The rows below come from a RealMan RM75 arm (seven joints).
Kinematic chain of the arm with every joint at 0, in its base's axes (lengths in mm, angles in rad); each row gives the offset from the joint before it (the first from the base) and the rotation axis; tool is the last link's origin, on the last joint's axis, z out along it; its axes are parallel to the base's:
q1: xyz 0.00 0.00 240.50 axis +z
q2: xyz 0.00 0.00 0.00 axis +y
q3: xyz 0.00 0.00 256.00 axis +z
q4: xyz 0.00 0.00 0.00 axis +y
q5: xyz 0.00 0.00 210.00 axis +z
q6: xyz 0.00 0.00 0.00 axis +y
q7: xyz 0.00 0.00 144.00 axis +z
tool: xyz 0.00 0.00 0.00
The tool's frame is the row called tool.
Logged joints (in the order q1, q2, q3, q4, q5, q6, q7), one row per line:
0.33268 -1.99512 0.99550 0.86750 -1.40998 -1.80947 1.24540
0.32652 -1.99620 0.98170 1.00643 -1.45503 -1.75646 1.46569
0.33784 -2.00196 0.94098 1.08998 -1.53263 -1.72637 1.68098
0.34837 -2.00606 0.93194 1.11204 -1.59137 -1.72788 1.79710
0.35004 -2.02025 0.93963 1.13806 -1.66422 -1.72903 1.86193
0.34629 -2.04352 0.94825 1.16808 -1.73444 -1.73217 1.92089
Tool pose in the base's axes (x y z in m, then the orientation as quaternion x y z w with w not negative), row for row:
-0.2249 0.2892 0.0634 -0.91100 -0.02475 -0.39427 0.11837
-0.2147 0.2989 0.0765 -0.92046 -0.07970 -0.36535 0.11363
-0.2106 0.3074 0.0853 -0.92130 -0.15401 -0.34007 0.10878
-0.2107 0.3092 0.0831 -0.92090 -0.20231 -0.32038 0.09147
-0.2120 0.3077 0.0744 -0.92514 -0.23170 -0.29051 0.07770
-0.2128 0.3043 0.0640 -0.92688 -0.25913 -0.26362 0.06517
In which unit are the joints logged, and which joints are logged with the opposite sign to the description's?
The joints are logged in radians. Opposite sign: q1, q5, q6, q7.
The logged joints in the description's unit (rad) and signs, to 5 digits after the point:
-0.33268 -1.99512 0.99550 0.86750 1.40998 1.80947 -1.24540
-0.32652 -1.99620 0.98170 1.00643 1.45503 1.75646 -1.46569
-0.33784 -2.00196 0.94098 1.08998 1.53263 1.72637 -1.68098
-0.34837 -2.00606 0.93194 1.11204 1.59137 1.72788 -1.79710
-0.35004 -2.02025 0.93963 1.13806 1.66422 1.72903 -1.86193
-0.34629 -2.04352 0.94825 1.16808 1.73444 1.73217 -1.92089

